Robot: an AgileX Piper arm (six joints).
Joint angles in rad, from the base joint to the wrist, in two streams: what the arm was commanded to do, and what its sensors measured. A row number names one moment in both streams.
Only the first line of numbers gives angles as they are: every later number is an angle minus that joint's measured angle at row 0.
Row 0, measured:
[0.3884 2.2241 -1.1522 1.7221 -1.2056 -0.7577]
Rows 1 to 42, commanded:
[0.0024 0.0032 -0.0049 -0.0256 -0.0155 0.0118]
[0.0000 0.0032 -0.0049 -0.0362 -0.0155 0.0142]
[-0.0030 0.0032 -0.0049 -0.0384 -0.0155 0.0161]
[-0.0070 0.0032 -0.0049 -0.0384 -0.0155 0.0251]
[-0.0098 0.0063 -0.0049 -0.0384 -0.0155 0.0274]
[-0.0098 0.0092 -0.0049 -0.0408 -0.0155 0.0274]
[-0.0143 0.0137 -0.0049 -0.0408 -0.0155 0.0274]
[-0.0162 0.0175 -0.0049 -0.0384 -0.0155 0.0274]
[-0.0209 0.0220 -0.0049 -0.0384 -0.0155 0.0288]
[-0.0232 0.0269 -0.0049 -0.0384 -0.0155 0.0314]
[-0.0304 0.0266 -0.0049 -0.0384 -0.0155 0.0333]
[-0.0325 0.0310 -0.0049 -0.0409 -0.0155 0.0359]
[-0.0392 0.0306 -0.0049 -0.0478 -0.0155 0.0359]
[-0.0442 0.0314 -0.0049 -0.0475 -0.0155 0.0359]
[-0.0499 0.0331 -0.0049 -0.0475 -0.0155 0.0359]
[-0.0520 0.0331 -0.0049 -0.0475 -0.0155 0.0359]
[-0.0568 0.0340 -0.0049 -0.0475 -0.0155 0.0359]
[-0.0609 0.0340 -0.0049 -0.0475 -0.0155 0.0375]
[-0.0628 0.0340 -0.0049 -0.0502 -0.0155 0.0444]
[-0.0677 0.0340 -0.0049 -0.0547 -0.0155 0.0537]
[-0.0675 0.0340 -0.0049 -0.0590 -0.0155 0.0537]
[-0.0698 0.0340 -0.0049 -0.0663 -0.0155 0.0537]
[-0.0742 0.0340 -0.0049 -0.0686 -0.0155 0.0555]
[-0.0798 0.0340 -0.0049 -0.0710 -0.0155 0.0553]
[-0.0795 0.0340 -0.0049 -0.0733 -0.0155 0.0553]
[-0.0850 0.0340 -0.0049 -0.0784 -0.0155 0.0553]
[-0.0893 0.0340 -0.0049 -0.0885 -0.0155 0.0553]
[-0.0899 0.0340 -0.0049 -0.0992 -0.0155 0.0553]
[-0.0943 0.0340 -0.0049 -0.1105 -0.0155 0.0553]
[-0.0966 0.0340 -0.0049 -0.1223 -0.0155 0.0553]
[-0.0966 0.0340 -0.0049 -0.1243 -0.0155 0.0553]
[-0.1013 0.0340 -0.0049 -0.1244 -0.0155 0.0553]
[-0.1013 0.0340 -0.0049 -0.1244 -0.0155 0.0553]
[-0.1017 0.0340 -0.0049 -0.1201 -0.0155 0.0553]
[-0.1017 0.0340 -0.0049 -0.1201 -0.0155 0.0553]
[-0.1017 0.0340 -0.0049 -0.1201 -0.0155 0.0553]
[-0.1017 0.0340 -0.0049 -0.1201 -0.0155 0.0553]
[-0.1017 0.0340 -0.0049 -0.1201 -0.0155 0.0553]
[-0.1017 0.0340 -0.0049 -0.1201 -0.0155 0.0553]
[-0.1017 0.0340 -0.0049 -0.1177 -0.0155 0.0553]
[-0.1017 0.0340 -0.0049 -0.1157 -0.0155 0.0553]
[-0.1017 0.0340 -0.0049 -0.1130 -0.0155 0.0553]
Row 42, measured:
[-0.0970 0.0313 -0.0006 -0.1055 -0.0060 0.0499]
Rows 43 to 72, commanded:
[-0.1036 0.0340 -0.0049 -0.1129 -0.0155 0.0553]
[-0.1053 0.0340 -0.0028 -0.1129 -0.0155 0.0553]
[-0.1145 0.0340 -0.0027 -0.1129 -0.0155 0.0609]
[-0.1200 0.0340 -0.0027 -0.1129 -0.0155 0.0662]
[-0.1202 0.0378 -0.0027 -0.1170 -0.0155 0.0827]
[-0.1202 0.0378 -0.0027 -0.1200 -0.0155 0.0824]
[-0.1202 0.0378 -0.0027 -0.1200 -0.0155 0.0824]
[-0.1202 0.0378 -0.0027 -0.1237 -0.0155 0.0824]
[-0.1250 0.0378 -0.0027 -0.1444 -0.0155 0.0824]
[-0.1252 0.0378 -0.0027 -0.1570 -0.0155 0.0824]
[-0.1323 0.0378 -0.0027 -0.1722 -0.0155 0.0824]
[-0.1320 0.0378 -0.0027 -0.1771 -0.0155 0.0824]
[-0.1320 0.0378 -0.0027 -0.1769 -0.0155 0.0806]
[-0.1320 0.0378 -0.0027 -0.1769 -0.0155 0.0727]
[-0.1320 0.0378 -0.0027 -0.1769 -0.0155 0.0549]
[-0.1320 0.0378 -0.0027 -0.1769 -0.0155 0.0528]
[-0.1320 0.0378 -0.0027 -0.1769 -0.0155 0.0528]
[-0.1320 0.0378 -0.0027 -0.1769 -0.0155 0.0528]
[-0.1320 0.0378 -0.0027 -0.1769 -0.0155 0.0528]
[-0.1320 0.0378 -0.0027 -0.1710 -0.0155 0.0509]
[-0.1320 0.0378 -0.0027 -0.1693 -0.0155 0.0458]
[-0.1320 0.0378 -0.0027 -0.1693 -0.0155 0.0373]
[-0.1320 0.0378 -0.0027 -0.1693 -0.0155 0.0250]
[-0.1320 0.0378 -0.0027 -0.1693 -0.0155 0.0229]
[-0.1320 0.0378 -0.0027 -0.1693 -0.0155 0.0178]
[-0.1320 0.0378 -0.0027 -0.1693 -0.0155 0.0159]
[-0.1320 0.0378 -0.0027 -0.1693 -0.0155 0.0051]
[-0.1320 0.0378 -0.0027 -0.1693 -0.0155 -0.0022]
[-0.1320 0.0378 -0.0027 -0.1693 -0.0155 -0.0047]
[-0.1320 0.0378 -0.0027 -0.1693 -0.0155 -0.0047]
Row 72, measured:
[-0.1271 0.0313 -0.0006 -0.1616 -0.0060 0.0185]
